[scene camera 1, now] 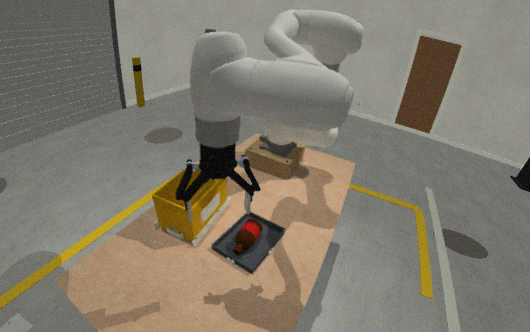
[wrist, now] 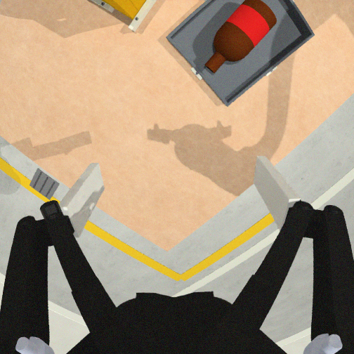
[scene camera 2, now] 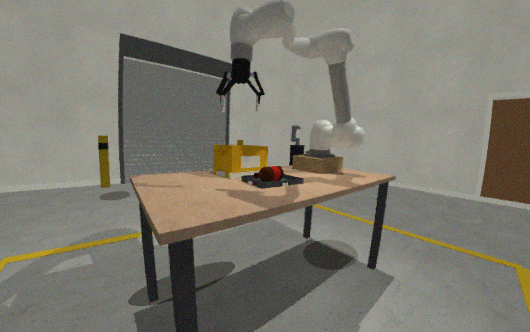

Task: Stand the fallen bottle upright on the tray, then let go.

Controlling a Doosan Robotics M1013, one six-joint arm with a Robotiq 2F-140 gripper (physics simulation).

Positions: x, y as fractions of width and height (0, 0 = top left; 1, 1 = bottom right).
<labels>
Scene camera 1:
my gripper: 0.41, 0.65
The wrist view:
my gripper: 0.50, 0.49
</labels>
